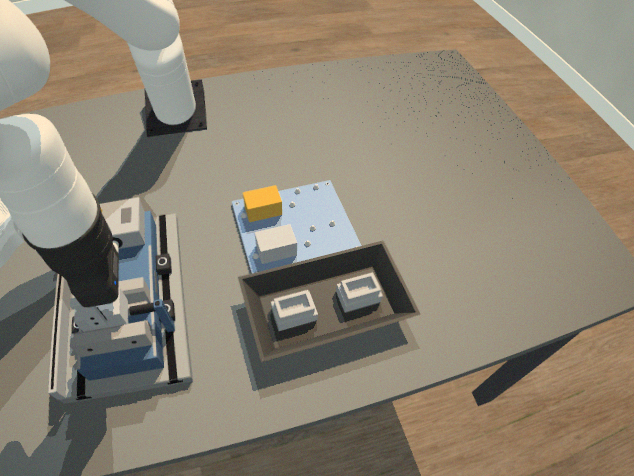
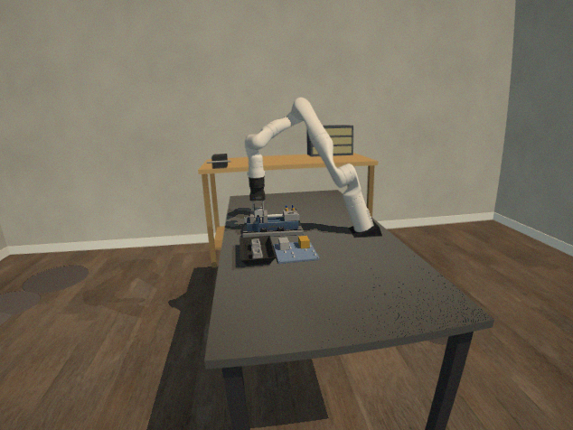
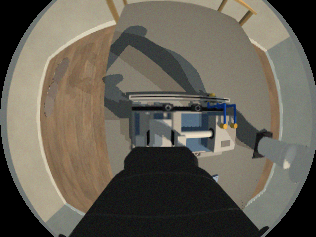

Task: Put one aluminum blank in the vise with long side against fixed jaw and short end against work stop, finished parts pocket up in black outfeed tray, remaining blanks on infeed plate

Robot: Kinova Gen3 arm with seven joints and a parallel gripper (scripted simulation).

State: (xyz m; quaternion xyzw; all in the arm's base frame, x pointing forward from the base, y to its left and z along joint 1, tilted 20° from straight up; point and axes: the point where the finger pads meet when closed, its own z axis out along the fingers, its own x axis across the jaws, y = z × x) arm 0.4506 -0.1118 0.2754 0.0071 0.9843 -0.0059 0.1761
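Right now my hand is 70 mm past the vise, 10 mm to the right of it and 90 mm above it. Also, from my hand: yellow brass blank: 200 mm behind, 250 mm to the left, 100 mm below; plain gray blank: 110 mm behind, 260 mm to the left, 100 mm below.
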